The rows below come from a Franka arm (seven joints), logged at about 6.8 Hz.
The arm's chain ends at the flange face. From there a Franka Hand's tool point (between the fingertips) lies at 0.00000 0.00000 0.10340 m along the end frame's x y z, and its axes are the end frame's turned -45 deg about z.
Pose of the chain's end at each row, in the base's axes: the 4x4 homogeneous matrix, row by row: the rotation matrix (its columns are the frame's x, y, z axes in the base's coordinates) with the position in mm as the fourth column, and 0 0 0 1 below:
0.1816 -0.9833 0.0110 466.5; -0.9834 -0.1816 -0.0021 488.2; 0.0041 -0.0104 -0.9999 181.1; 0 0 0 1
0.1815 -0.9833 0.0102 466.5; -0.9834 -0.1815 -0.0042 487.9; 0.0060 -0.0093 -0.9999 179.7; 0 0 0 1
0.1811 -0.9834 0.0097 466.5; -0.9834 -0.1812 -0.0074 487.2; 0.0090 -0.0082 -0.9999 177.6; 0 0 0 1
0.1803 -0.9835 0.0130 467.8; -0.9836 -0.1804 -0.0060 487.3; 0.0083 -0.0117 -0.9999 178.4; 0 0 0 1
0.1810 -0.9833 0.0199 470.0; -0.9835 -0.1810 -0.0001 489.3; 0.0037 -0.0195 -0.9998 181.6; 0 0 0 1
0.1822 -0.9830 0.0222 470.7; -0.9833 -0.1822 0.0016 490.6; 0.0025 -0.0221 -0.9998 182.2; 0 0 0 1
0.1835 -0.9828 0.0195 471.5; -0.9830 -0.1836 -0.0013 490.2; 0.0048 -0.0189 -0.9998 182.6; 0 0 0 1
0.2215 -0.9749 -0.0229 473.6; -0.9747 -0.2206 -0.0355 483.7; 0.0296 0.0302 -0.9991 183.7; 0 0 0 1
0.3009 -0.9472 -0.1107 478.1; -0.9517 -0.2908 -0.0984 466.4; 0.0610 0.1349 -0.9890 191.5; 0 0 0 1
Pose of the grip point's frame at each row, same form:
0.8237 -0.5669 0.0110 467.6; -0.5670 -0.8238 -0.0021 488.0; 0.0103 -0.0045 -0.9999 77.7; 0 0 0 1
0.8236 -0.5670 0.0102 467.6; -0.5670 -0.8237 -0.0042 487.5; 0.0108 -0.0023 -0.9999 76.3; 0 0 0 1
0.8234 -0.5673 0.0097 467.5; -0.5672 -0.8235 -0.0074 486.4; 0.0122 0.0006 -0.9999 74.2; 0 0 0 1
0.8229 -0.5679 0.0130 469.1; -0.5679 -0.8231 -0.0060 486.7; 0.0141 -0.0024 -0.9999 75.0; 0 0 0 1
0.8233 -0.5673 0.0199 472.1; -0.5675 -0.8234 -0.0001 489.3; 0.0164 -0.0112 -0.9998 78.2; 0 0 0 1
0.8239 -0.5663 0.0222 473.0; -0.5665 -0.8241 0.0016 490.8; 0.0174 -0.0139 -0.9998 78.8; 0 0 0 1
0.8247 -0.5652 0.0195 473.5; -0.5653 -0.8249 -0.0013 490.1; 0.0168 -0.0100 -0.9998 79.2; 0 0 0 1
0.8460 -0.5327 -0.0229 471.2; -0.5332 -0.8452 -0.0355 480.0; -0.0004 0.0423 -0.9991 80.4; 0 0 0 1
0.8825 -0.4570 -0.1107 466.7; -0.4673 -0.8786 -0.0984 456.2; -0.0523 0.1385 -0.9890 89.2; 0 0 0 1

